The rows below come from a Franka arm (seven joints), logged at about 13 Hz.
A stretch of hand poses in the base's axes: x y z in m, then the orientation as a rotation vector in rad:
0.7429, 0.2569, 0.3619, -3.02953, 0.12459, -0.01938
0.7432, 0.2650, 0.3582, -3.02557, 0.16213, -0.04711
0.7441, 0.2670, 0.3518, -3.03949, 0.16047, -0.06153
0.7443, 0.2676, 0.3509, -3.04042, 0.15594, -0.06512
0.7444, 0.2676, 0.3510, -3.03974, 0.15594, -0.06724
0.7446, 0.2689, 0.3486, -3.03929, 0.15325, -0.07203
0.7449, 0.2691, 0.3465, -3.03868, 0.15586, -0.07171
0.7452, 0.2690, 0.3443, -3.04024, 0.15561, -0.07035
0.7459, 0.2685, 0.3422, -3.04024, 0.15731, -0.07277
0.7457, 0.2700, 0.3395, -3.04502, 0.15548, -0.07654
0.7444, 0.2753, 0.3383, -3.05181, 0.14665, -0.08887
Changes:
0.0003, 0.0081, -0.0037, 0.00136, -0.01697, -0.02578
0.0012, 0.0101, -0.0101, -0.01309, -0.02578, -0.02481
0.0014, 0.0107, -0.0110, -0.01398, -0.02825, -0.02195
0.0015, 0.0107, -0.0109, -0.01340, -0.02968, -0.02204
0.0017, 0.0120, -0.0133, -0.01306, -0.03293, -0.02047
0.0020, 0.0122, -0.0154, -0.01256, -0.03266, -0.02218
0.0023, 0.0121, -0.0176, -0.01403, -0.03169, -0.02192
0.0030, 0.0116, -0.0197, -0.01423, -0.03321, -0.02312
0.0028, 0.0131, -0.0224, -0.01911, -0.03548, -0.02193
0.0015, 0.0184, -0.0236, -0.02615, -0.04347, -0.01643

